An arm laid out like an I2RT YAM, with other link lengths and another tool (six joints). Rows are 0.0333 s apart.
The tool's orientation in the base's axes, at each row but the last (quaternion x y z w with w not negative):
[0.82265 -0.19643 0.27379 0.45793]
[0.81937 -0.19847 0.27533 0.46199]
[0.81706 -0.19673 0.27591 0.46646]
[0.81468 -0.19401 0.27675 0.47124]
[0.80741 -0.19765 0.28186 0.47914]
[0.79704 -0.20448 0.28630 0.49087]
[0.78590 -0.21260 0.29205 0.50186]
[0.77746 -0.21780 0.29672 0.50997]
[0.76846 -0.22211 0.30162 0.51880]
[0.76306 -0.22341 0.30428 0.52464]
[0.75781 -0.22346 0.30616 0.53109]
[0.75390 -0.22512 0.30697 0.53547]
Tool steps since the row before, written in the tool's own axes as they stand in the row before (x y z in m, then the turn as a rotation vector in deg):
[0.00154 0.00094 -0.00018 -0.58 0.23 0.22]
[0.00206 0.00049 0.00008 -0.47 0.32 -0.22]
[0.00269 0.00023 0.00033 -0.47 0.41 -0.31]
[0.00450 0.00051 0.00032 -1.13 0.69 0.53]
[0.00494 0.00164 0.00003 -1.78 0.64 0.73]
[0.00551 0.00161 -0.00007 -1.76 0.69 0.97]
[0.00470 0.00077 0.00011 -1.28 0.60 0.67]
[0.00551 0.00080 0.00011 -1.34 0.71 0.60]
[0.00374 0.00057 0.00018 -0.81 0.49 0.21]
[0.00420 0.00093 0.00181 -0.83 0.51 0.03]
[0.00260 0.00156 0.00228 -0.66 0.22 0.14]
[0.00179 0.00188 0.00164 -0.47 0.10 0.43]
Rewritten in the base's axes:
[0.00060 -0.00043 0.00166 -0.52 -0.26 -0.31]
[0.00132 -0.00046 0.00159 -0.61 0.07 0.00]
[0.00203 -0.00057 0.00172 -0.68 0.10 0.10]
[0.00326 -0.00077 0.00306 -1.13 -0.73 -0.47]
[0.00281 -0.00103 0.00426 -1.54 -0.85 -1.00]
[0.00315 -0.00088 0.00472 -1.50 -1.09 -1.04]
[0.00302 -0.00061 0.00364 -1.16 -0.80 -0.68]
[0.00353 -0.00061 0.00426 -1.29 -0.78 -0.63]
[0.00236 -0.00048 0.00292 -0.85 -0.35 -0.30]
[0.00281 -0.00211 0.00307 -0.92 -0.19 -0.25]
[0.00133 -0.00271 0.00230 -0.58 -0.20 -0.35]
[0.00038 -0.00218 0.00213 -0.31 -0.43 -0.37]

